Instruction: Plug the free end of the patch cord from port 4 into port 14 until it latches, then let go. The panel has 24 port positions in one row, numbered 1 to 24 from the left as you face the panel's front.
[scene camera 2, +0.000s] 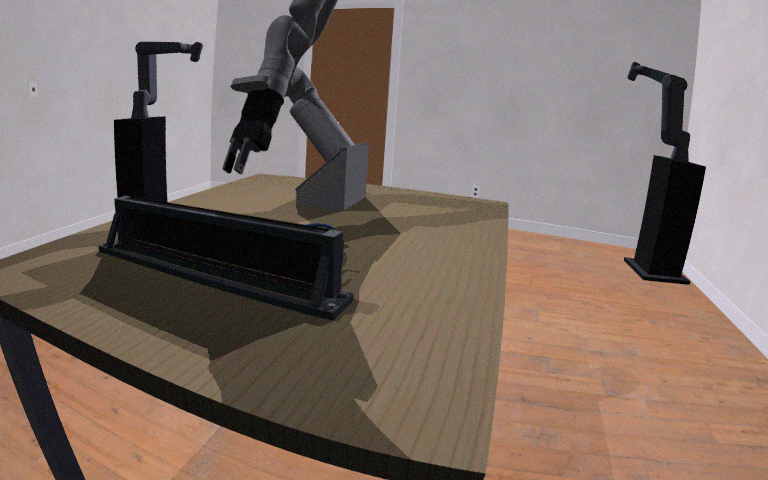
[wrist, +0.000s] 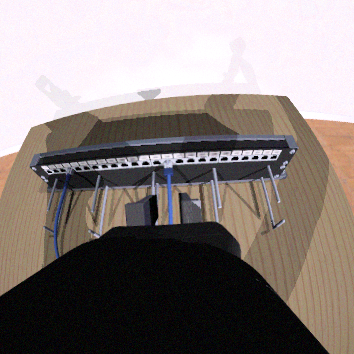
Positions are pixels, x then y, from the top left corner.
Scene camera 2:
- gripper: 232, 171
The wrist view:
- gripper: 167, 204
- panel rail: 224, 137
